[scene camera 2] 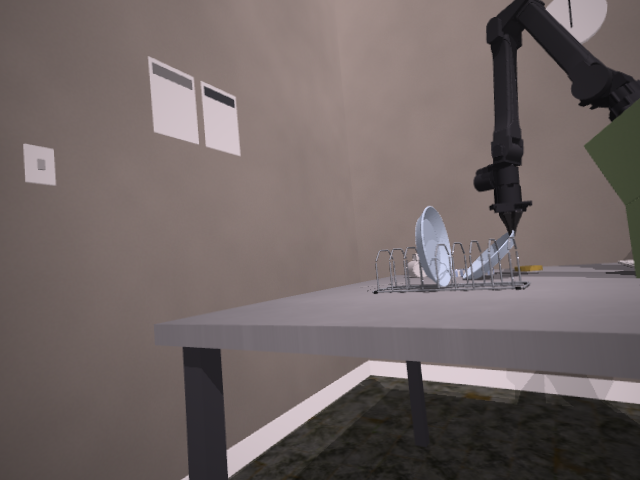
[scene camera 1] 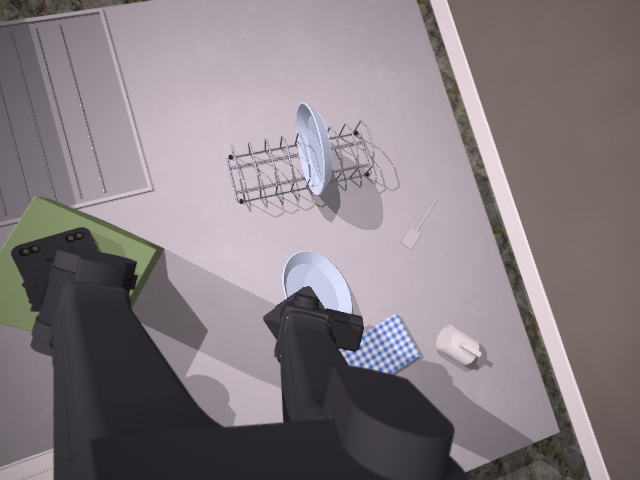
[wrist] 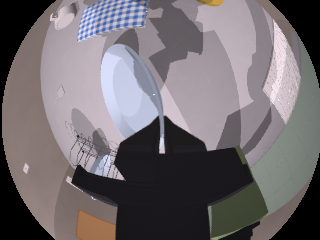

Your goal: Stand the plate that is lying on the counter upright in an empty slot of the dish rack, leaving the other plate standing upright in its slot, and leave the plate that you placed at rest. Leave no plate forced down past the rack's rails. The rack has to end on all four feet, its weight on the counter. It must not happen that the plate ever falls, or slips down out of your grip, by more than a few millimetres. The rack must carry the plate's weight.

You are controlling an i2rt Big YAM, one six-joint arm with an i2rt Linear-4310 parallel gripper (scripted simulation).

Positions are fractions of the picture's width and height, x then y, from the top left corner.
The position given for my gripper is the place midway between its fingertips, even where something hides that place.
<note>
I see my gripper (scene camera 2: 0.80, 0.49), a pale blue plate (scene camera 1: 0.48, 0.56), a pale blue plate (scene camera 1: 0.50, 0.33) and a white mug (scene camera 1: 0.70, 0.71).
</note>
